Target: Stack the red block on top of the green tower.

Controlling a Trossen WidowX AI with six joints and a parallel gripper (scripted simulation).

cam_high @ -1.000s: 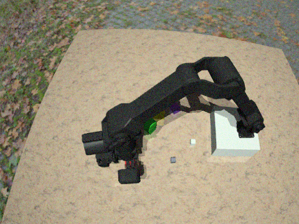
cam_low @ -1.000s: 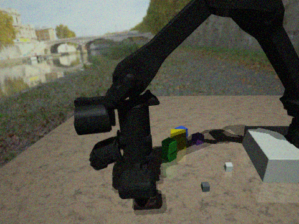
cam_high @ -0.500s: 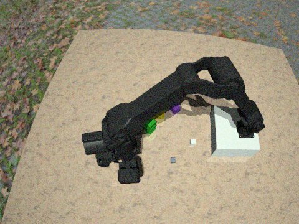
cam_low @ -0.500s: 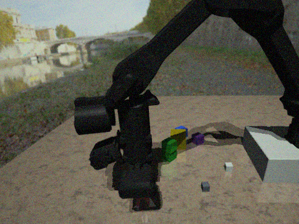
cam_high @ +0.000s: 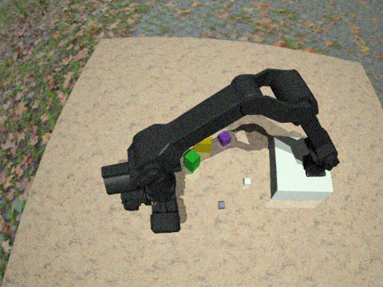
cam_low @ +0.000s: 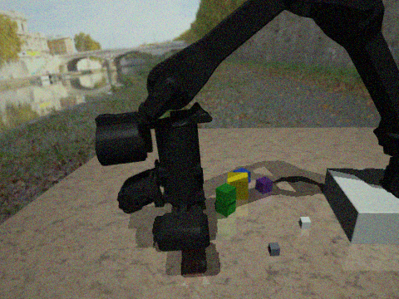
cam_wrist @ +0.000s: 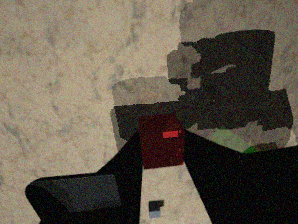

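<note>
Right now the yellow block is 20 cm to the right of my gripper tip, 8 cm behind it and 1 cm below it. From my gripper tip the other things lie so: red block (1 cm above); small grey cube (14 cm behind, 2 cm below, 1 cm to the right); small white cube (21 cm behind, 8 cm to the right, 2 cm below).
</note>
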